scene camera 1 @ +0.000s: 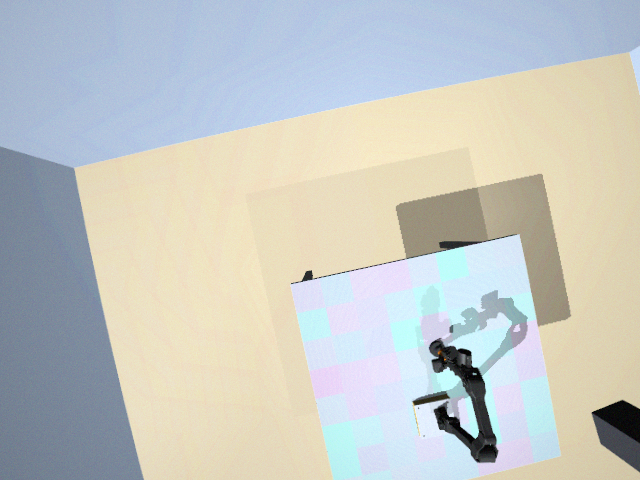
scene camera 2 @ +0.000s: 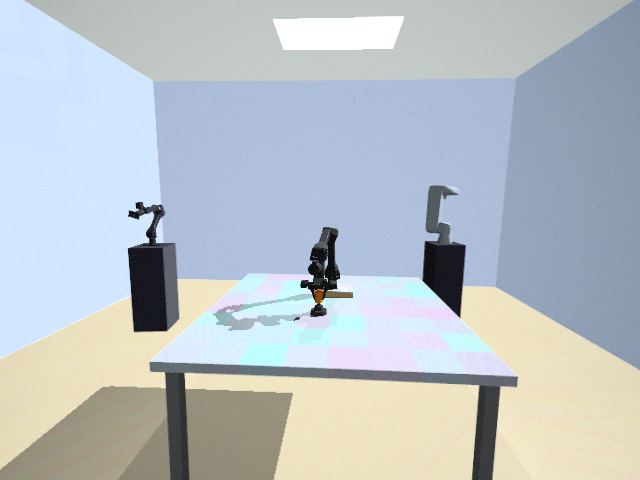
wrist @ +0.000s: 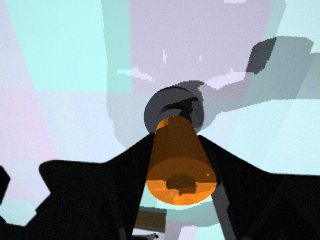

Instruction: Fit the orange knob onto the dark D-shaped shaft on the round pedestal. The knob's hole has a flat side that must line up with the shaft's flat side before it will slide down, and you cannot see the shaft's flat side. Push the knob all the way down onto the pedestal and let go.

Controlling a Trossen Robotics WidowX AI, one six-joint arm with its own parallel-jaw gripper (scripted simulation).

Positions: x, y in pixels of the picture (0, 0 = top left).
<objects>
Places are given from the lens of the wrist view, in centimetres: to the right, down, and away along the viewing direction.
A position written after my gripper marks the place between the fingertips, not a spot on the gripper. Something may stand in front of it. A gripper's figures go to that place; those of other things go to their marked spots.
my gripper point(wrist: 175, 137): 2, 2, 11
orange knob point(wrist: 179, 173): 1, 3, 6
round pedestal point(wrist: 171, 101): 2, -2, 15
The marked spots on the round pedestal and the orange knob are 10 cm apart.
</objects>
